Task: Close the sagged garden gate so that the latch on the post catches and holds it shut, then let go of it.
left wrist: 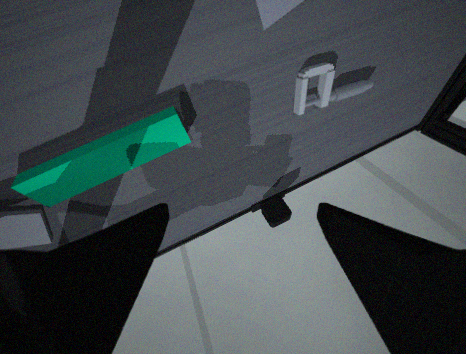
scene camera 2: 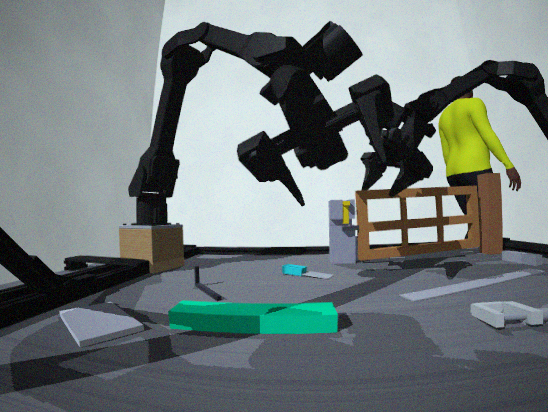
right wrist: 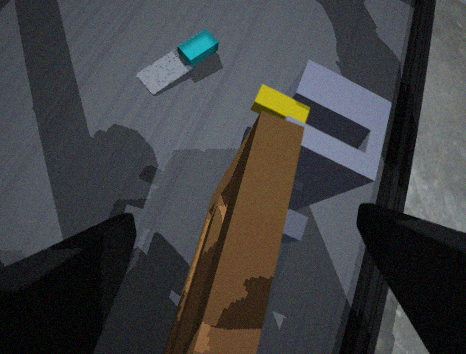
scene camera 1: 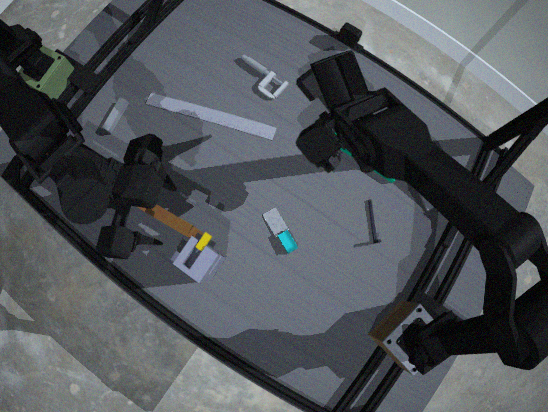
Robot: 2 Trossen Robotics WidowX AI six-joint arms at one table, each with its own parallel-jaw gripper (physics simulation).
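Frame: origin at the left arm's base, x left, y up, z ahead, level; metres.
Seen in the pictures: left gripper, between the fingertips: [left wrist: 243, 210] [scene camera 2: 343, 184]; right gripper, between the fingertips: [scene camera 2: 375, 193] [right wrist: 247, 219] [scene camera 1: 167, 216]; left arm's base, origin of its link: [scene camera 2: 151, 224] [scene camera 1: 417, 340]; right arm's base, origin of its link: [scene camera 1: 38, 66].
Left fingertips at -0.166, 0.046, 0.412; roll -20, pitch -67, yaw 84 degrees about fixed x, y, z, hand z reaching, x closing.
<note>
Pixels of each thing's top centre, then the offset from my left fingertips to it, as dx, dy, dz. "spot": a spot on its surface instead.
- brown gate, centre of its top: [scene camera 1: 113, 204] [scene camera 2: 404, 186] +0.400, +0.032, +0.118
- yellow latch piece, a spot on its surface: [right wrist: 282, 102] [scene camera 1: 204, 241] [scene camera 2: 345, 201] spot: +0.323, -0.002, -0.021
- brown hinge post, a spot on its surface: [scene camera 2: 490, 215] spot: +0.429, -0.042, +0.338
- cyan-and-grey piece, centre of its top: [right wrist: 179, 54] [scene camera 2: 307, 266] [scene camera 1: 281, 229] +0.205, -0.122, -0.083
- green bar, centre of its top: [scene camera 2: 252, 309] [left wrist: 110, 162] [scene camera 1: 366, 153] -0.034, -0.120, -0.085
- white clamp-like piece, centre of its top: [scene camera 2: 537, 299] [left wrist: 344, 84] [scene camera 1: 258, 73] +0.013, -0.120, +0.200
- long pale strip, centre of its top: [scene camera 2: 483, 281] [scene camera 1: 207, 114] +0.155, -0.136, +0.203
- black angled rod, centre of its top: [scene camera 2: 205, 270] [scene camera 1: 377, 219] +0.054, -0.106, -0.196
The brown gate [scene camera 1: 172, 220] [scene camera 2: 425, 191] [right wrist: 255, 200] stands upright, its free end close beside the pale lilac latch post [scene camera 1: 205, 265] [scene camera 2: 342, 250] [right wrist: 350, 85]. The yellow latch piece [scene camera 1: 203, 242] [scene camera 2: 346, 212] [right wrist: 282, 102] is at the gate's end, by the post's slot; whether it has caught cannot be told. The right gripper [scene camera 2: 379, 192] [right wrist: 246, 214] is open and empty, its fingers apart on both sides of the gate, tips near the top rail. The left gripper [scene camera 2: 342, 182] [left wrist: 242, 205] is open and empty, high above the table.
A brown hinge post [scene camera 2: 490, 215] stands at the gate's other end. On the table lie a cyan-and-grey piece [scene camera 1: 280, 231] [scene camera 2: 295, 270] [right wrist: 198, 47], a green bar [scene camera 2: 260, 317] [left wrist: 110, 155], a white clamp-like piece [scene camera 1: 272, 85] [left wrist: 327, 90], a long pale strip [scene camera 1: 215, 116] and a black angled rod [scene camera 1: 371, 222].
</note>
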